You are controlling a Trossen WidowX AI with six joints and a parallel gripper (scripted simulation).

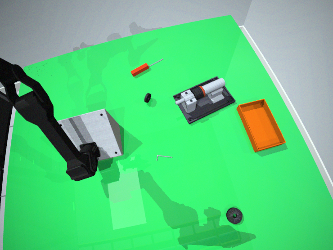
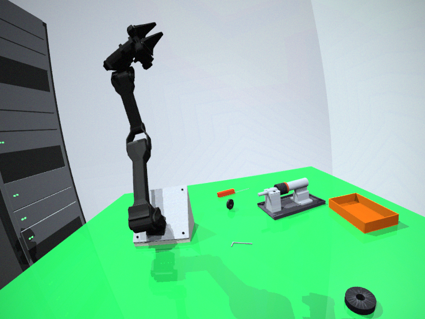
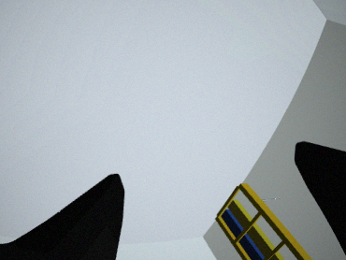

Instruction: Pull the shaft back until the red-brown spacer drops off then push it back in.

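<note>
Now: gripper tip 630 mm above the grey shaft, 330 mm short of it and 70 mm to the right of it. From my gripper tip the other things lie so: black spacer: 630 mm below, 340 mm ahead, 80 mm to the left; red-brown spacer: 630 mm below, 360 mm ahead, 80 mm to the left; black disc: 690 mm below, 140 mm to the left, 140 mm ahead.
</note>
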